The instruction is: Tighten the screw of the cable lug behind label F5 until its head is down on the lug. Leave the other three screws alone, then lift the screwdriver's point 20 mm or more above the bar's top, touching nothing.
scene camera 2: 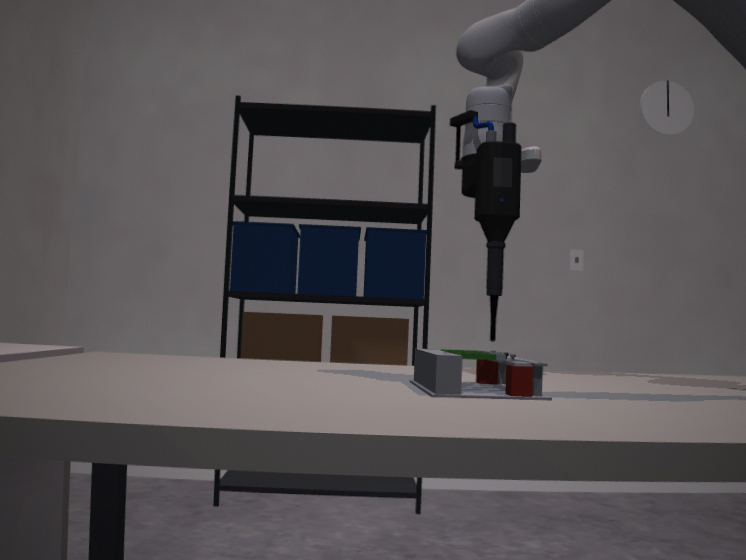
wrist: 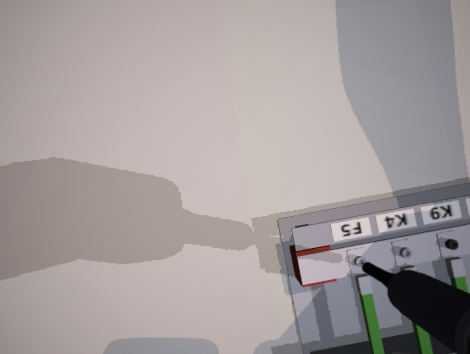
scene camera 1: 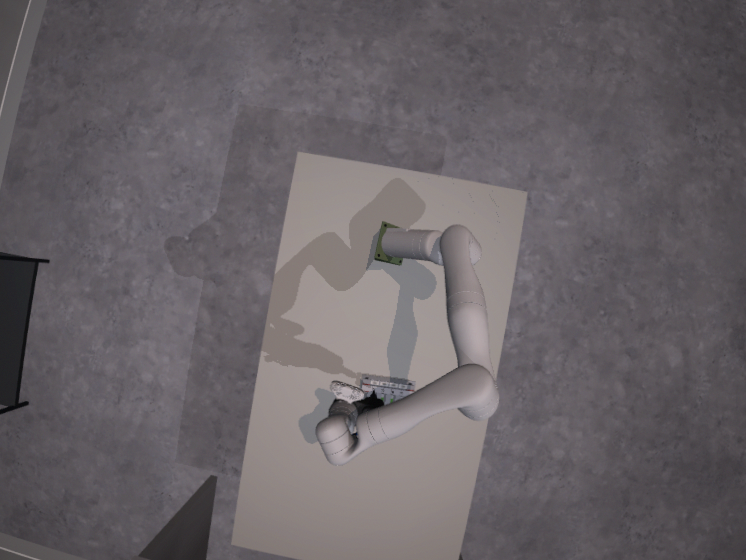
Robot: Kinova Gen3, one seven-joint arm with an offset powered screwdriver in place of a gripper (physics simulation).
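Places are measured from the arm's base along level axes (x ahead, y left, z up), in centimetres.
Pixels of known places: hand at its tool point: (scene camera 2: 492,341) (wrist: 366,267) (scene camera 1: 373,391); arm's base at its link origin: (scene camera 1: 392,242).
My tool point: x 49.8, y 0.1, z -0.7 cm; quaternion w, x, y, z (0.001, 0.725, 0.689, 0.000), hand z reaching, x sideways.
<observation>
For each thing: its top centre in the pictures, then the offset to it from my tool point. "*": a spot on its surface instead. Level surfaces: height alone.
- black screwdriver at its top centre: (wrist: 407,290) (scene camera 2: 494,295) dx +0.0, dy +0.0, dz +6.4 cm
- grey screw at its top centre: (wrist: 361,262) dx -0.1, dy +0.0, dz -1.2 cm
- label F5 at its top centre: (wrist: 351,229) dx -2.3, dy +0.0, dz -2.0 cm
- pale bar at a spot on its surface: (wrist: 320,267) * dx -0.1, dy -2.6, dz -2.0 cm
- grey K4 screw at its top centre: (wrist: 407,253) dx -0.1, dy +3.2, dz -1.2 cm
- dark K9 screw at its top centre: (wrist: 453,244) dx +0.0, dy +6.4, dz -1.2 cm
- F5 cable at a spot on its surface: (wrist: 372,320) * dx +3.9, dy +0.0, dz -1.3 cm
- grey block at a spot on its surface: (scene camera 2: 438,371) * dx +10.0, dy +13.7, dz -3.3 cm
- table at its surface level: dz -6.2 cm
The black screwdriver (scene camera 2: 492,338) (wrist: 366,266) (scene camera 1: 374,399) points straight down in scene camera 2, with a small gap between its point and the parts below. In the wrist view its point appears just right of and slightly below the grey screw (wrist: 358,260) behind label F5 (wrist: 351,229), partly over it; contact does not show there. The pale bar (wrist: 320,267) carries this screw, the grey K4 screw (wrist: 405,252) and the dark K9 screw (wrist: 451,244). The fourth screw does not show in the wrist view. The F5 cable (wrist: 372,320) is green. How high the F5 screw head stands cannot be told.
The bar's unit, with a grey block (scene camera 2: 438,371) and red supports (scene camera 2: 518,379), stands on the table (scene camera 1: 361,500). The arm (scene camera 1: 415,412) reaches over the unit. A black shelf rack (scene camera 2: 334,109) with blue bins (scene camera 2: 263,259) stands behind the table.
</observation>
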